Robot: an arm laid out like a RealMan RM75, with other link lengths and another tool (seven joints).
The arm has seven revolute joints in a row. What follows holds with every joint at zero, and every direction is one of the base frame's.
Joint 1 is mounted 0.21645 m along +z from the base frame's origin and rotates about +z.
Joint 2 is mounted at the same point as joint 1 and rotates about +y.
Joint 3 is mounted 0.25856 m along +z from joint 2 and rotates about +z.
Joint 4 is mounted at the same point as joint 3 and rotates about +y.
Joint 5 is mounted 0.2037 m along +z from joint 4 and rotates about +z.
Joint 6 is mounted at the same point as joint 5 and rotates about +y.
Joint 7 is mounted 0.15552 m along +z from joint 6 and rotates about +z.
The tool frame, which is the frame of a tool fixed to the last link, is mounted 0.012 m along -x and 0.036 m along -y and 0.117 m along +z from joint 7; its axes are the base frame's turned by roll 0, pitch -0.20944 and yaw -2.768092 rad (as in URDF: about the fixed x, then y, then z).
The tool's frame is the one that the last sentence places.
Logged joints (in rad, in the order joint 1, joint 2, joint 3, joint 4, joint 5, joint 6, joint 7), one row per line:
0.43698, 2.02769, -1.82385, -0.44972, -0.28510, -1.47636, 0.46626
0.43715, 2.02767, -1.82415, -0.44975, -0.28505, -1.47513, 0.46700
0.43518, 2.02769, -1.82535, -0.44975, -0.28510, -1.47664, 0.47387
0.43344, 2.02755, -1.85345, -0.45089, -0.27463, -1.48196, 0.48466
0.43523, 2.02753, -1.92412, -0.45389, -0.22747, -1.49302, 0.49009
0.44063, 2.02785, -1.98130, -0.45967, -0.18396, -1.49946, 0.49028
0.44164, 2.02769, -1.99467, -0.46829, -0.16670, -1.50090, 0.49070
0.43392, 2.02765, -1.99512, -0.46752, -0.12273, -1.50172, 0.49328
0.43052, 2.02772, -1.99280, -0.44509, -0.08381, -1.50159, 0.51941
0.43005, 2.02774, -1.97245, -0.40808, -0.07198, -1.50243, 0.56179
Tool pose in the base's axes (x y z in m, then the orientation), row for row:
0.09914, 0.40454, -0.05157, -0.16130, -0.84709, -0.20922, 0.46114
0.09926, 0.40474, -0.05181, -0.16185, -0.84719, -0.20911, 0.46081
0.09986, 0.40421, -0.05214, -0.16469, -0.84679, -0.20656, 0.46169
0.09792, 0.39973, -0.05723, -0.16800, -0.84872, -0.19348, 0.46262
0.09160, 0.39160, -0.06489, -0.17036, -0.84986, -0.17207, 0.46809
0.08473, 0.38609, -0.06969, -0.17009, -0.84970, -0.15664, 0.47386
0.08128, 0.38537, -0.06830, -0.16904, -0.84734, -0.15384, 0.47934
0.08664, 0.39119, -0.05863, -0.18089, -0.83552, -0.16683, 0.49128
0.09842, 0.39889, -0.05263, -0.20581, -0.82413, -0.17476, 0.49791
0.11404, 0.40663, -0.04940, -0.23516, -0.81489, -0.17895, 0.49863
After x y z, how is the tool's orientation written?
As a quaternion, x y z w.
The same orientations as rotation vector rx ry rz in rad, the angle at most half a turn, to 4 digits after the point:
-0.3968, -2.0840, -0.5147
-0.3982, -2.0846, -0.5145
-0.4051, -2.0828, -0.5081
-0.4130, -2.0867, -0.4757
-0.4178, -2.0844, -0.4220
-0.4161, -2.0787, -0.3832
-0.4125, -2.0679, -0.3754
-0.4391, -2.0283, -0.4050
-0.4982, -1.9949, -0.4230
-0.5691, -1.9719, -0.4330

